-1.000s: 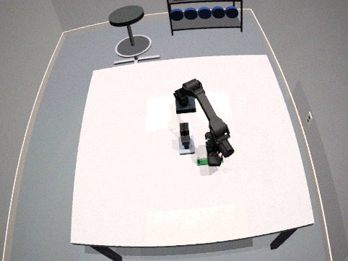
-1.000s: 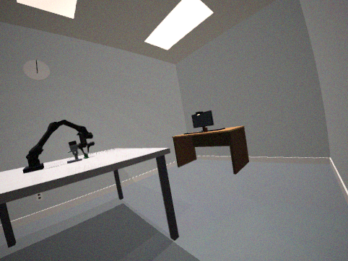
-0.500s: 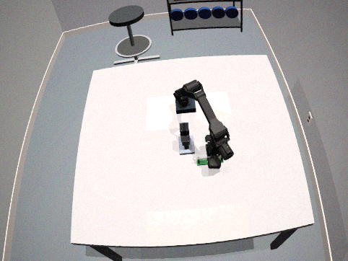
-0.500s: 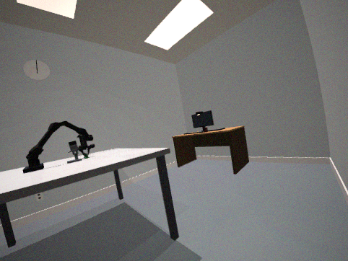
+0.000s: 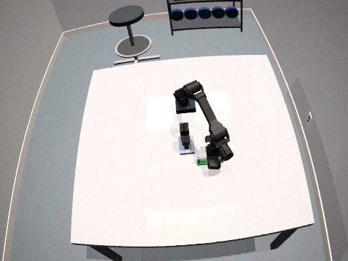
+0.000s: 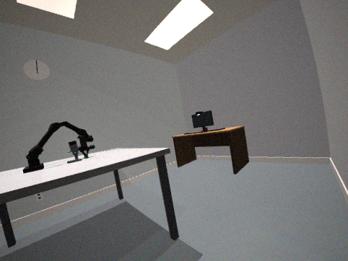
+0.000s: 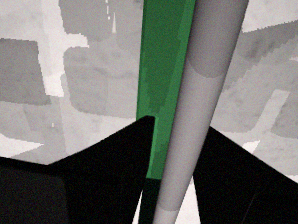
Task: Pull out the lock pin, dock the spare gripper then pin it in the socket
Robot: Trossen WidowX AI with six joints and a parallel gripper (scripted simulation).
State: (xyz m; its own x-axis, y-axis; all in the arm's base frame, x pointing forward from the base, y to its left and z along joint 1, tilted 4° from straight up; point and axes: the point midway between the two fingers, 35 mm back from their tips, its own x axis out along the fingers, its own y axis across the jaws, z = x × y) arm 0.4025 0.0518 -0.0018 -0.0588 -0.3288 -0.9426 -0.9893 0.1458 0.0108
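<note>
Now: the green cradle 10 mm to the left of my gripper tip and 10 mm above it. Also, from my gripper tip: spare gripper 120 mm behind, 110 mm above, 90 mm to the right; then mount 120 mm behind, 90 mm to the right, 40 mm above.
</note>
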